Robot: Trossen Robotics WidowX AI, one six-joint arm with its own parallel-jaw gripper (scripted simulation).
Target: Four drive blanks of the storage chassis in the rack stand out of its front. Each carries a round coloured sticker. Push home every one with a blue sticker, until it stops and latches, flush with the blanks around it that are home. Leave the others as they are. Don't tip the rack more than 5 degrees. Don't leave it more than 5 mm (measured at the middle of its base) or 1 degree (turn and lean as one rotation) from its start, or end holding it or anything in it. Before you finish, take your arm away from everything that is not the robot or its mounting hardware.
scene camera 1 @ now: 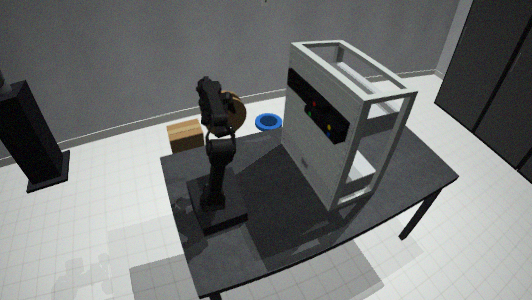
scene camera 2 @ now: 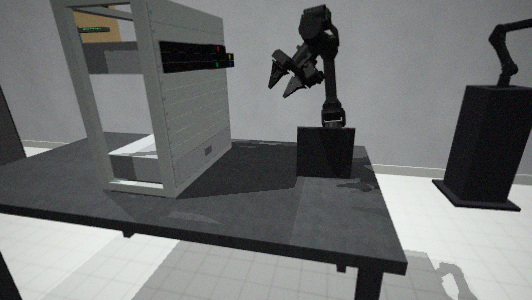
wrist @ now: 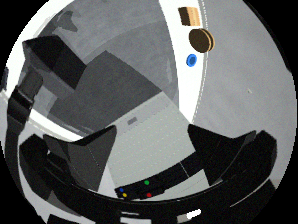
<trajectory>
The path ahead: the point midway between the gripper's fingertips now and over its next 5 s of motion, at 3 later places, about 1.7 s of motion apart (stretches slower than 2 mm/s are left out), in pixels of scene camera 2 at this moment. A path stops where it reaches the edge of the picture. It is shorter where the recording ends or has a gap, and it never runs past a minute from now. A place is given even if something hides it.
The gripper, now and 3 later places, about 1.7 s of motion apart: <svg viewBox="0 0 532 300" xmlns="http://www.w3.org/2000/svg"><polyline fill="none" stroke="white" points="276,93 258,54 261,58 230,55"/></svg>
</trajectory>
